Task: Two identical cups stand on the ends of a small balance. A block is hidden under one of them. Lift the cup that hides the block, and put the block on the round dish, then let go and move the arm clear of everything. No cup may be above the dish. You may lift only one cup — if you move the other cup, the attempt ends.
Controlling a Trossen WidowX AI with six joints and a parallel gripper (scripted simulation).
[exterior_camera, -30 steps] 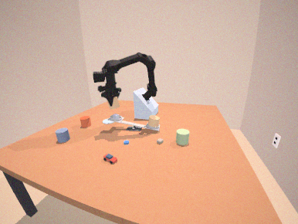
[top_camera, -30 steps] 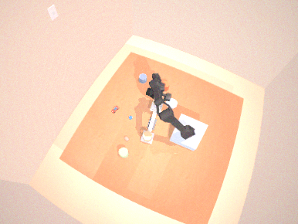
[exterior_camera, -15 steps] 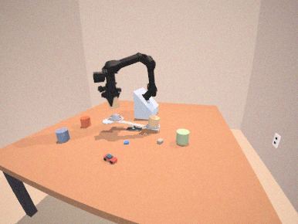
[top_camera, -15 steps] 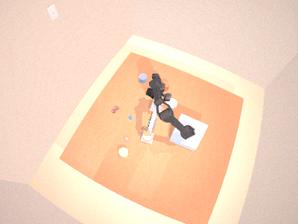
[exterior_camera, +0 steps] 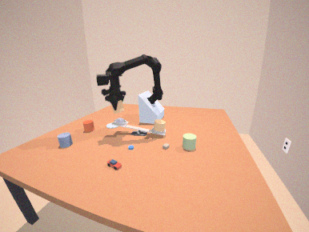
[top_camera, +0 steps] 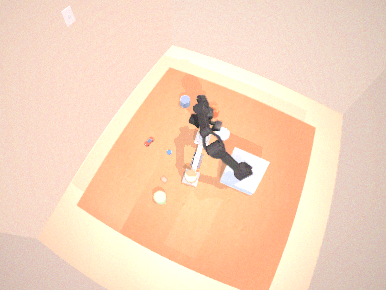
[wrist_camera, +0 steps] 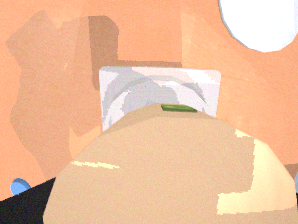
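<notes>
Right now the pale lavender block is 10 mm to the left of my gripper tip and 80 mm below it. The rest, counted from my gripper tip: white round dish (80 mm behind, 130 mm to the right, 170 mm below); then balance (30 mm behind, 130 mm to the left, 130 mm below); then red cylinder (60 mm ahead, 220 mm to the right, 130 mm below).
</notes>
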